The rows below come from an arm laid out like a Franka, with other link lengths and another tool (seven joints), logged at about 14 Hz.
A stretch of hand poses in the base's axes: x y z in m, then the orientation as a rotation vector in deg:
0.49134 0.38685 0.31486 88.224 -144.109 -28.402
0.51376 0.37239 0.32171 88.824 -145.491 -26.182
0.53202 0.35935 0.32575 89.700 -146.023 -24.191
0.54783 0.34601 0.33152 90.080 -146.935 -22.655
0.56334 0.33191 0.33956 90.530 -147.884 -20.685
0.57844 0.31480 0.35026 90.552 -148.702 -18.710
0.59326 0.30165 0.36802 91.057 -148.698 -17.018
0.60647 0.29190 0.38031 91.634 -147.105 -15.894
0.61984 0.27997 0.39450 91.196 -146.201 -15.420
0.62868 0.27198 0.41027 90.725 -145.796 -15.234
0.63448 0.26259 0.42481 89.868 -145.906 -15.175
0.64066 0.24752 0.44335 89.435 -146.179 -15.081
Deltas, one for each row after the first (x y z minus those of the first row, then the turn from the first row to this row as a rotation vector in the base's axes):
0.02242 -0.01446 0.00685 -0.808 -1.786 -0.202
0.04068 -0.02750 0.01089 -1.623 -3.070 0.106
0.05649 -0.04084 0.01666 -2.170 -4.277 -0.037
0.07200 -0.05494 0.02470 -2.932 -5.661 -0.138
0.08710 -0.07205 0.03540 -3.856 -6.747 -0.380
0.10192 -0.08520 0.05316 -4.715 -7.438 -0.032
0.11513 -0.09495 0.06545 -5.740 -6.905 1.066
0.12850 -0.10688 0.07964 -6.473 -6.169 1.326
0.13734 -0.11487 0.09541 -6.876 -5.690 1.312
0.14314 -0.12426 0.10995 -7.155 -5.342 0.859
0.14932 -0.13933 0.12849 -7.261 -5.338 0.529

